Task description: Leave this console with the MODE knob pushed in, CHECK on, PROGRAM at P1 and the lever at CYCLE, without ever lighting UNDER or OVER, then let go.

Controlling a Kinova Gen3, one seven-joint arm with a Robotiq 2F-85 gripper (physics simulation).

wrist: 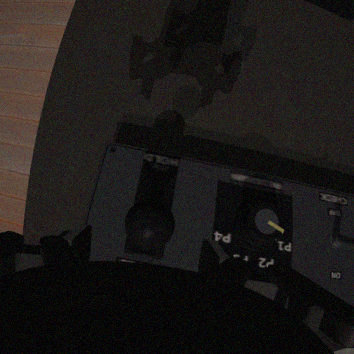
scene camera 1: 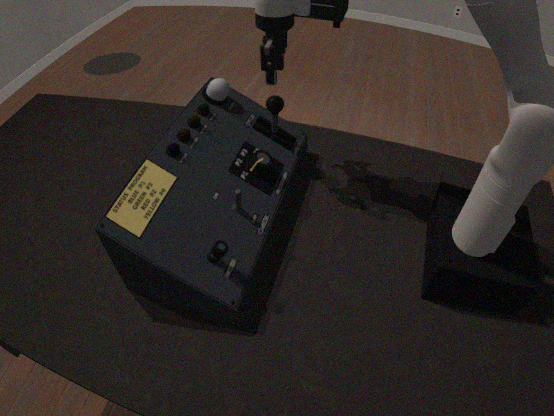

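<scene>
The lever's black ball (scene camera 1: 274, 104) (wrist: 150, 230) stands over its slot, away from the HOLD end; its stem meets the slot around the middle in the scene view. My gripper (scene camera 1: 271, 81) (wrist: 144, 249) is open, above the ball in the scene view, with its fingers on both sides of the ball in the wrist view, apart from it. The PROGRAM dial (scene camera 1: 261, 159) (wrist: 265, 220) has its yellow pointer toward P1. The CHECK toggle (scene camera 1: 238, 198) leans toward ON. The black MODE knob (scene camera 1: 218, 251) is at the console's near end; its depth is hard to tell.
The console (scene camera 1: 190, 215) (wrist: 195, 215) stands on a dark table (scene camera 1: 350, 310). A row of dark lamps, including a blue one (scene camera 1: 173, 150) and a green one (scene camera 1: 203, 109), runs beside a yellow status card (scene camera 1: 142, 198). A white dome (scene camera 1: 218, 90) stands at the far corner.
</scene>
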